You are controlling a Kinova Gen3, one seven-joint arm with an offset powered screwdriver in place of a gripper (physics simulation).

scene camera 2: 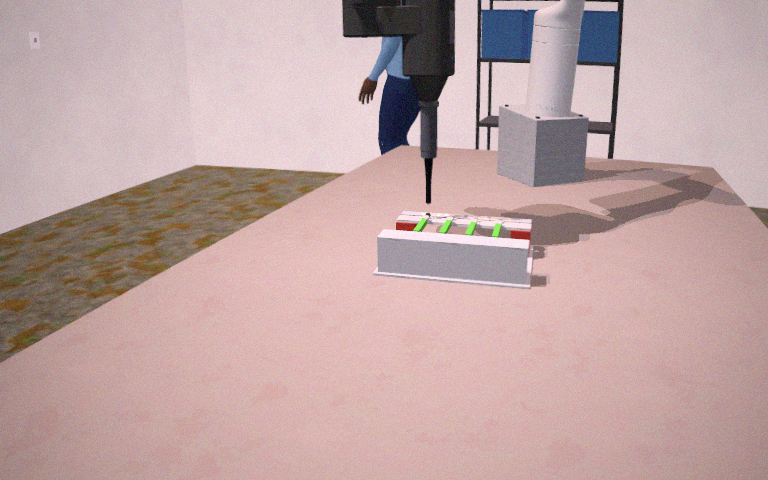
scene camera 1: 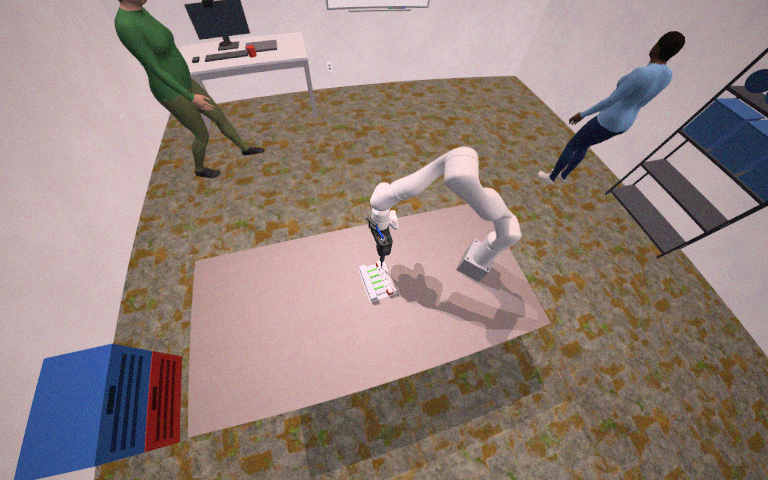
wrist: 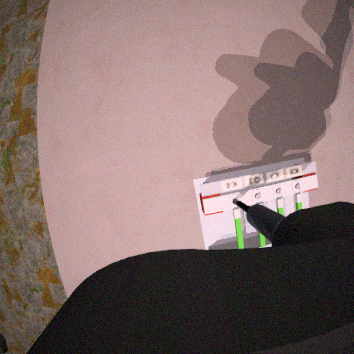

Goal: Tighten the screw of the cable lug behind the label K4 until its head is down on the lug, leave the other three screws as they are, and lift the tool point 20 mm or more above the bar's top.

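Places are measured from the arm's base along level axes (x left, y ahead, z down), in metres.
Where they show: end effector, tool point: (scene camera 2: 428, 204) (scene camera 1: 381, 266) (wrist: 237, 202); arm's base, origin of the base link: (scene camera 2: 547, 111) (scene camera 1: 481, 256).
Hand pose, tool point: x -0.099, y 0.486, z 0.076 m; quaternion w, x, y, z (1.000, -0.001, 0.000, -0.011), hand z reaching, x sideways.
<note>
Things, the pixels of their centre, and the offset from my tool point. Level surfaces: height alone.
- terminal block, body centre: (scene camera 2: 458, 242) (wrist: 264, 215) (scene camera 1: 377, 279) dx +0.052, dy +0.031, dz +0.037 m
- table with its white bar, its level: dz +0.021 m
- label K4, body centre: (wrist: 231, 184) dx -0.003, dy -0.021, dz +0.020 m
- K4 screw, body centre: (scene camera 2: 427, 218) dx +0.000, dy +0.001, dz +0.020 m
The terminal block (scene camera 1: 367, 284) (scene camera 2: 453, 258) lies on the table with its white bar (wrist: 215, 203) and several green strips. In the wrist view the label K4 (wrist: 232, 184) is upside down at the left end of the label row. The K4 screw (scene camera 2: 428, 215) shows as a small dark head standing above the bar; in the wrist view the tool tip largely covers it. The other three screws (wrist: 258, 195) (wrist: 278, 191) (wrist: 297, 186) sit along the bar. My screwdriver (scene camera 1: 381, 264) (scene camera 2: 428, 202) (wrist: 237, 201) points down with its tip a little above the K4 screw, apart from it. It has no fingers.
The block stands on the pink table (scene camera 1: 271, 339) (scene camera 2: 283, 367) (wrist: 125, 125). The arm's grey base (scene camera 1: 473, 263) (scene camera 2: 535, 150) is behind it. A person in green (scene camera 1: 152, 50), a person in light blue (scene camera 1: 637, 99), a shelf rack and a blue cabinet (scene camera 1: 67, 401) stand around the table.
</note>
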